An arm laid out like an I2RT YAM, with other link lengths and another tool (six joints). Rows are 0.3 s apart.
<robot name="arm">
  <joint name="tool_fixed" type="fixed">
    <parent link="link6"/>
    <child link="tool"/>
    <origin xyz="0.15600 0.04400 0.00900" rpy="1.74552 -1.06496 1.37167"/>
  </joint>
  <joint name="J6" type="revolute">
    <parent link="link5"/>
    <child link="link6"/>
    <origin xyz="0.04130 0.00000 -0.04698" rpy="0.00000 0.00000 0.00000"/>
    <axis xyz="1 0 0"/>
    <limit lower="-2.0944" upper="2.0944"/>
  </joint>
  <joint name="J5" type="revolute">
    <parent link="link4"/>
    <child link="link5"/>
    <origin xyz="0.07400 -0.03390 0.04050" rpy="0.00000 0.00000 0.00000"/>
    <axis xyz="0 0 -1"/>
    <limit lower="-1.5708" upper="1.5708"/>
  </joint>
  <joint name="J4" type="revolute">
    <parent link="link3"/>
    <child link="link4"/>
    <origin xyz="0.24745 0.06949 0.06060" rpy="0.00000 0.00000 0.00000"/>
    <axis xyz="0 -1 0"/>
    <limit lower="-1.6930" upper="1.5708"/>
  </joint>
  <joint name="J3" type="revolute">
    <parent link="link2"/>
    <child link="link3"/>
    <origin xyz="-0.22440 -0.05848 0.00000" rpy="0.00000 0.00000 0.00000"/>
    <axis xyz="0 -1 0"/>
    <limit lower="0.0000" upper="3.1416"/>
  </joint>
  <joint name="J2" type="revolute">
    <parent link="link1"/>
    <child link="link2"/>
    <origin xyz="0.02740 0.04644 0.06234" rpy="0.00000 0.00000 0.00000"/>
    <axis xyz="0 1 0"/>
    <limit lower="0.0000" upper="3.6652"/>
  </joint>
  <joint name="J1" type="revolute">
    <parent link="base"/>
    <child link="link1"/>
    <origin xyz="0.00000 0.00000 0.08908" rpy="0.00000 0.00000 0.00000"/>
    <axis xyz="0 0 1"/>
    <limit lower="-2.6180" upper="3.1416"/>
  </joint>
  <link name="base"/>
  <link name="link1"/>
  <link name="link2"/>
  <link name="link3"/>
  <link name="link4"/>
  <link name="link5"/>
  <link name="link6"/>
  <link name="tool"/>
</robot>
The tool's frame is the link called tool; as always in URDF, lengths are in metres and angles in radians.
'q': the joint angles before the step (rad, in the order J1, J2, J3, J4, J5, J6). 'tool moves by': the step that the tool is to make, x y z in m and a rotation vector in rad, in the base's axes. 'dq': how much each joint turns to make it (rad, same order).
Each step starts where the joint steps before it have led.
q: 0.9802, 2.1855, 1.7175, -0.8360, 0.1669, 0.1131
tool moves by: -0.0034, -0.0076, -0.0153, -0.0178, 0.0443, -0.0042
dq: -0.0151, 0.0236, -0.0152, -0.0003, -0.0284, -0.0041
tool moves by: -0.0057, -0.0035, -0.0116, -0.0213, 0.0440, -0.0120
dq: -0.0031, 0.0358, 0.0179, -0.0265, -0.0217, 0.0137
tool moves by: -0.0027, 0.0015, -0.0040, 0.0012, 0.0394, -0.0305
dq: -0.0044, 0.0279, 0.0298, -0.0267, -0.0281, 0.0314
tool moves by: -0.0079, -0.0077, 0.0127, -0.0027, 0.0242, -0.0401
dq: 0.0007, -0.0507, -0.0265, -0.0439, -0.0120, 0.0432
